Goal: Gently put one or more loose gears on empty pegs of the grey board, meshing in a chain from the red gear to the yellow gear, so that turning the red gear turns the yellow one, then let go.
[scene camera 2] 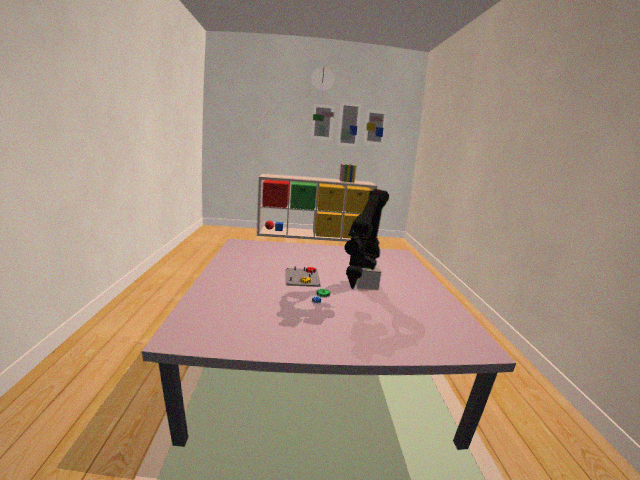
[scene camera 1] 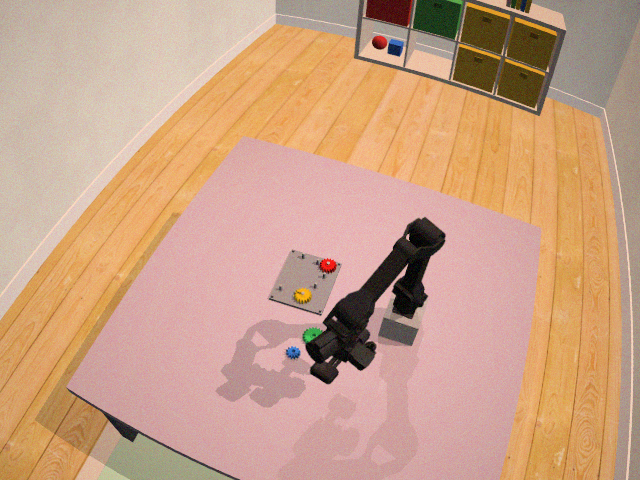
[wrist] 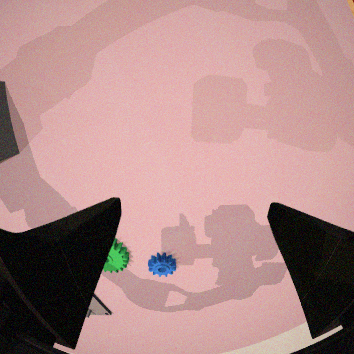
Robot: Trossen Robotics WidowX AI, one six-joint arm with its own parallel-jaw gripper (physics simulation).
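Seen in the pictures: gripper, between the fingertips: (scene camera 2: 353, 285) (scene camera 1: 336, 368) (wrist: 198, 208); arm's base, origin of its link: (scene camera 1: 405, 306).
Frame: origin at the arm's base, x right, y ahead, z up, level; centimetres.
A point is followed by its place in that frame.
Observation:
The grey board (scene camera 1: 294, 276) @(x 3.6, y 36.4, z -9.7 cm) (scene camera 2: 298, 275) @(x 4.1, y 34.8, z -9.8 cm) lies on the table; its corner (wrist: 100, 306) @(x -6.7, y 36.5, z -9.8 cm) shows in the wrist view. It bears the red gear (scene camera 1: 327, 265) @(x 10.8, y 28.3, z -8.0 cm) (scene camera 2: 310, 269) @(x 10.0, y 28.7, z -8.2 cm), the yellow gear (scene camera 1: 302, 296) @(x -3.5, y 30.6, z -8.2 cm) (scene camera 2: 306, 280) @(x -4.6, y 30.4, z -8.4 cm) and several empty pegs. The loose green gear (scene camera 1: 311, 335) @(x -14.8, y 22.7, z -9.0 cm) (scene camera 2: 323, 292) @(x -16.3, y 22.1, z -8.7 cm) (wrist: 117, 257) @(x -16.4, y 22.1, z -9.1 cm) lies flat near the board's yellow-gear side, partly hidden by the arm and a finger. The smaller loose blue gear (scene camera 1: 293, 352) @(x -22.8, y 24.8, z -8.9 cm) (scene camera 2: 316, 299) @(x -23.2, y 25.4, z -9.0 cm) (wrist: 162, 265) @(x -22.3, y 24.3, z -8.9 cm) lies flat beside it, apart. My gripper (scene camera 1: 342, 364) @(x -27.4, y 10.4, z 0.9 cm) (scene camera 2: 353, 283) @(x -27.4, y 10.4, z 0.9 cm) (wrist: 198, 208) @(x -27.4, y 10.4, z 0.9 cm) is open and empty, above the table, off to the arm-base side of both loose gears.
The arm's grey base block (scene camera 1: 398, 329) @(x -5.7, y -0.5, z -3.9 cm) (scene camera 2: 368, 279) @(x -5.7, y -0.2, z -5.1 cm) (wrist: 7, 130) @(x -5.7, y 1.3, z -9.4 cm) stands on the pink table (scene camera 1: 206, 289) @(x -13.1, y 59.6, z -10.6 cm) (scene camera 2: 232, 325) @(x -47.1, y 57.0, z -10.6 cm) to the right of the board. Arm shadows cross the table near the loose gears. A shelf unit (scene camera 1: 553, 72) (scene camera 2: 258, 206) stands on the floor by the far wall.

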